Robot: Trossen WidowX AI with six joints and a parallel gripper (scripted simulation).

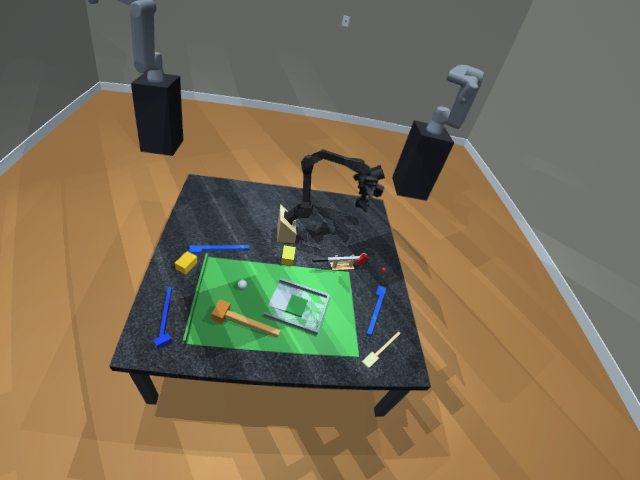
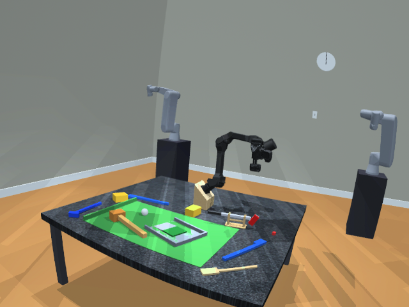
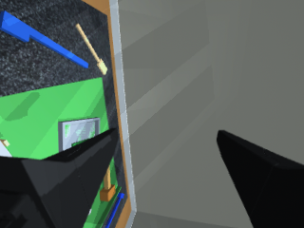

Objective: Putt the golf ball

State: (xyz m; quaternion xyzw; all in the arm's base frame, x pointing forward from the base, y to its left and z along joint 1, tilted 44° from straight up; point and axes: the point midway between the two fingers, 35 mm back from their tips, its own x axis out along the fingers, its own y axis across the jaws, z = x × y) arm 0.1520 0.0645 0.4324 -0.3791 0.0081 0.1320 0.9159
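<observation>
Now: the red putter 330 mm below my gripper tip, 50 mm to the right of it and 40 mm ahead of it. Round my gripper tip: wooden rack: 360 mm below, 40 mm ahead, 30 mm to the right; tan paddle: 520 mm ahead, 390 mm below, 120 mm to the left; red cube: 380 mm below, 190 mm to the left, 20 mm ahead.
</observation>
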